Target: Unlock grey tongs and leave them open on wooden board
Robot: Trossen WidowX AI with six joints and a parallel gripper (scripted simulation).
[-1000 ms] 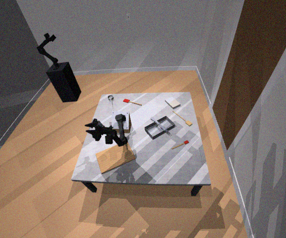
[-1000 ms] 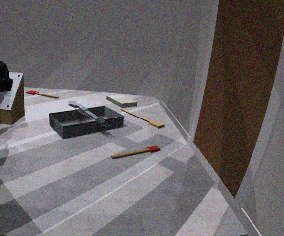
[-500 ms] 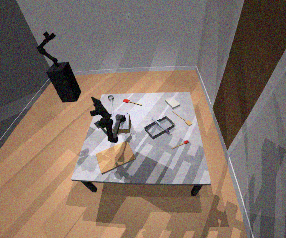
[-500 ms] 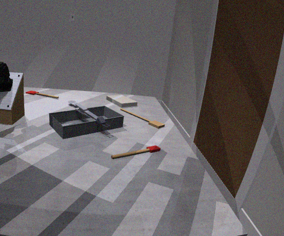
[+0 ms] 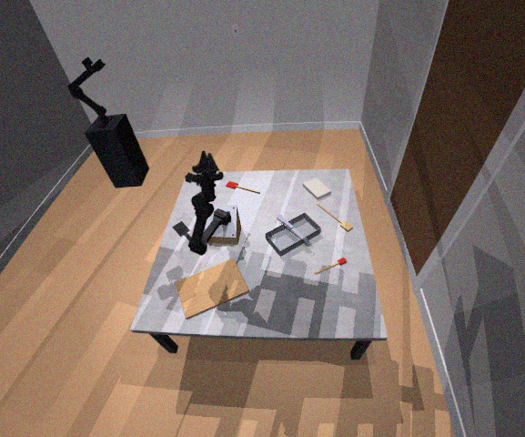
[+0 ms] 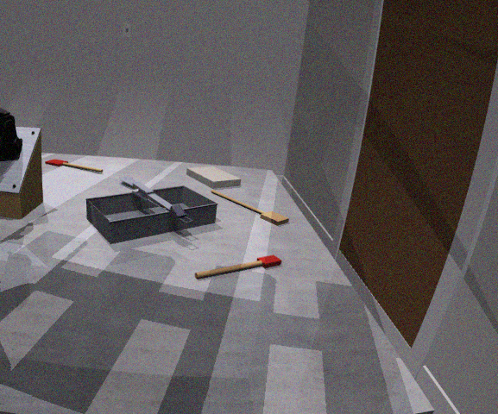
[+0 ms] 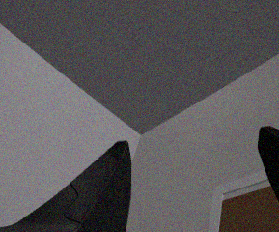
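Now: gripper tip 37 cm short of the roasting tin, 13 cm to the right of it and 71 cm above it. The rest, counted from my gripper tip: dark flat tool: 32 cm behind, 18 cm to the left, 73 cm below; then wooden board: 11 cm behind, 21 cm to the right, 73 cm below; then grey block: 57 cm ahead, 55 cm to the left, 72 cm below.
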